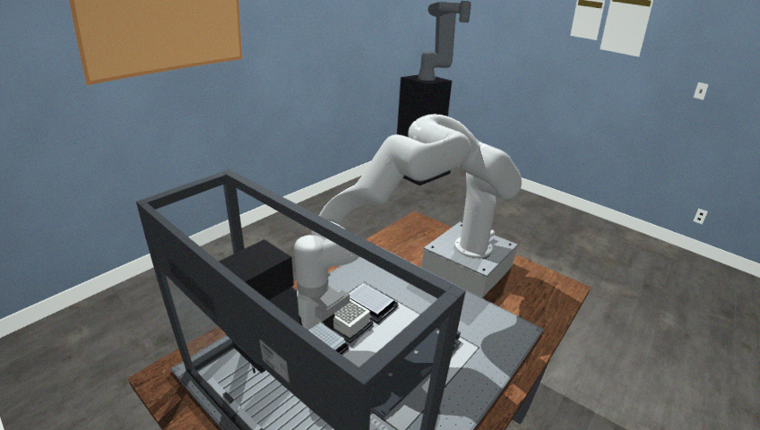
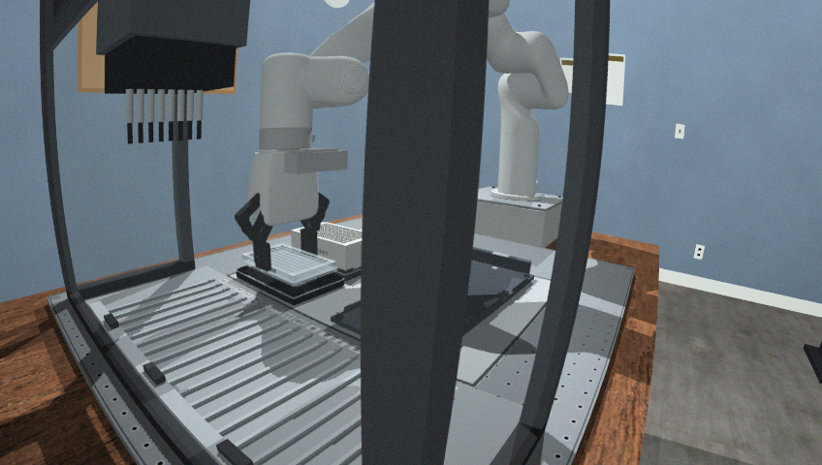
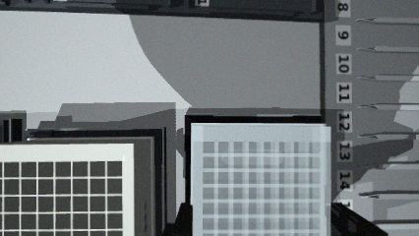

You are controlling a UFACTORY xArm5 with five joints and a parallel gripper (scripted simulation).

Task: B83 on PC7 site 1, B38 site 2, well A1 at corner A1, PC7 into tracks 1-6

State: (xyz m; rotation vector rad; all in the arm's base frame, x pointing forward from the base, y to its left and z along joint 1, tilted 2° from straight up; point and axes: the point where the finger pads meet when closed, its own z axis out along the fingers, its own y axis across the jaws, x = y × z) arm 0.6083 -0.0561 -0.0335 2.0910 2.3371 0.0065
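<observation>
Right now the dark plate carrier PC7 is 20 cm to the left of my hand, 13 cm behind it and 3 cm below it. Round my hand: dark frame post (43 cm to the left, 24 cm ahead, 21 cm above).
</observation>
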